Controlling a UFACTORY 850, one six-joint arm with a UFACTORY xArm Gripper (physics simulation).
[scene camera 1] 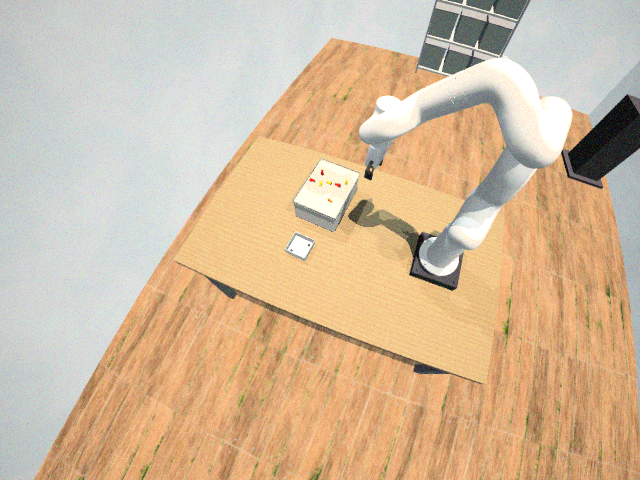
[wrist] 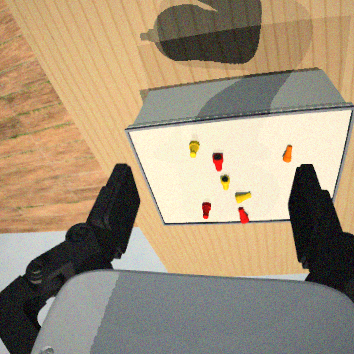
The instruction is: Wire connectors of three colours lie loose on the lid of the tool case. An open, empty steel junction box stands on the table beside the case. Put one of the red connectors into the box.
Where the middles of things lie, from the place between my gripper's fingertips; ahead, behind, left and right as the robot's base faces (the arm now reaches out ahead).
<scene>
My hand is 260 mm above the tool case [scene camera 1: 311, 203], 190 mm short of it and 20 mm to the left of it.
</scene>
